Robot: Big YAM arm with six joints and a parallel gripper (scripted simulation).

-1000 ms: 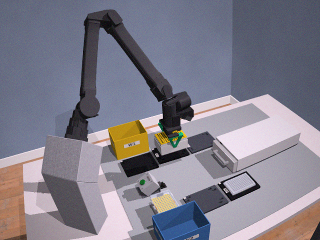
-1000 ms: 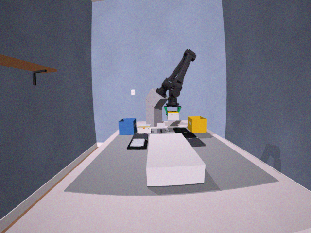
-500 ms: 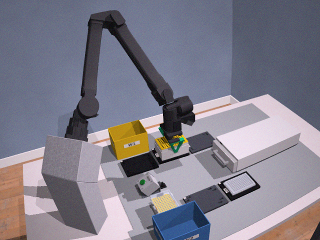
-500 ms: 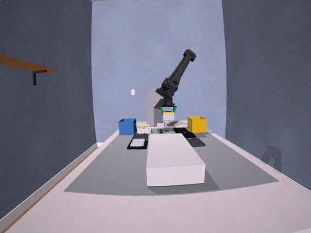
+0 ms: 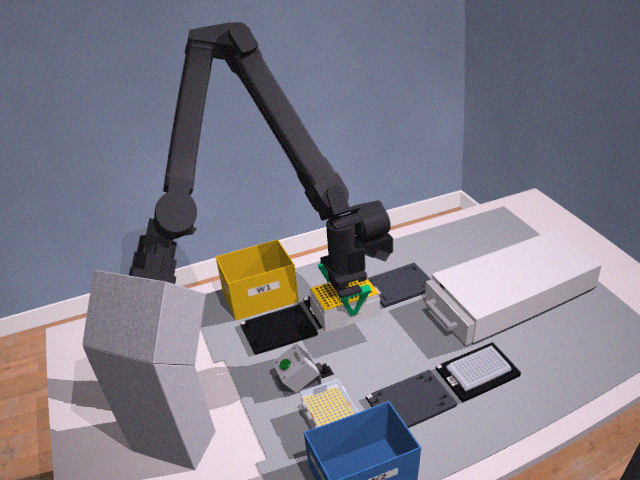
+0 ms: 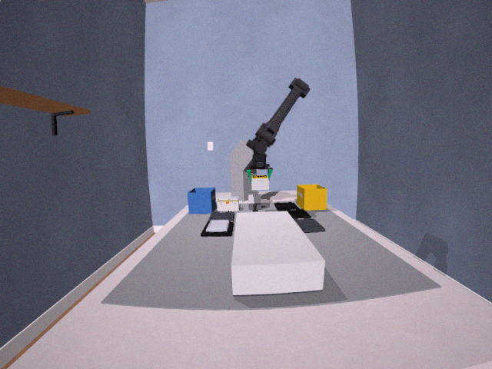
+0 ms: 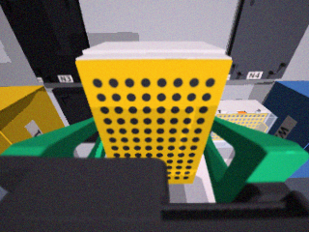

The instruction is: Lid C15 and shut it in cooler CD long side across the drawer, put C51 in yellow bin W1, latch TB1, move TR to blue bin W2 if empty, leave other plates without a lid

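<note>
Right now my hand is 150 mm past the green key DONE, 110 mm above it and 60 mm to the left of it. Round my hand: N1 label: 210 mm to the left, 160 mm below, 120 mm ahead; tip box TB1: 200 mm to the right, 130 mm below, 70 mm behind; tip rack TR: 10 mm to the right, 10 mm behind, 10 mm above.
</note>
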